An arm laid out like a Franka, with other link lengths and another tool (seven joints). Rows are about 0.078 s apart.
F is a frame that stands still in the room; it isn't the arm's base.
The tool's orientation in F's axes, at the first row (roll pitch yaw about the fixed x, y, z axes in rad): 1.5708, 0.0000, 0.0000
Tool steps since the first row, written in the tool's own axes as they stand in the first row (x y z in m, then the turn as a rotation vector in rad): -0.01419, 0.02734, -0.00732, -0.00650, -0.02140, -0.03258; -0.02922, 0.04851, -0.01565, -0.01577, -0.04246, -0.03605; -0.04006, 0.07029, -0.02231, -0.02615, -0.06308, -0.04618; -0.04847, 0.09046, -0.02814, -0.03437, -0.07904, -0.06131; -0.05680, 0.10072, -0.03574, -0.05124, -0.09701, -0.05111; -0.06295, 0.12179, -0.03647, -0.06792, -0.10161, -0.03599; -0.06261, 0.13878, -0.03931, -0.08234, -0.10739, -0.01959; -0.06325, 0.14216, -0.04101, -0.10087, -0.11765, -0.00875; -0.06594, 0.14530, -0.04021, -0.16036, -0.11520, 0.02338
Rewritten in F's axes. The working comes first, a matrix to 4 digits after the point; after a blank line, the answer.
The tool's axes in the first row as the columns of a matrix, in F's axes (used below as rounded here):
1.0000, 0.0000, 0.0000
0.0000, 0.0000, -1.0000
0.0000, 1.0000, 0.0000

-0.01419, 0.00732, 0.02734, -0.00650, 0.03258, -0.02140; -0.02922, 0.01565, 0.04851, -0.01577, 0.03605, -0.04246; -0.04006, 0.02231, 0.07029, -0.02615, 0.04618, -0.06308; -0.04847, 0.02814, 0.09046, -0.03437, 0.06131, -0.07904; -0.05680, 0.03574, 0.10072, -0.05124, 0.05111, -0.09701; -0.06295, 0.03647, 0.12179, -0.06792, 0.03599, -0.10161; -0.06261, 0.03931, 0.13878, -0.08234, 0.01959, -0.10739; -0.06325, 0.04101, 0.14216, -0.10087, 0.00875, -0.11765; -0.06594, 0.04021, 0.14530, -0.16036, -0.02338, -0.11520
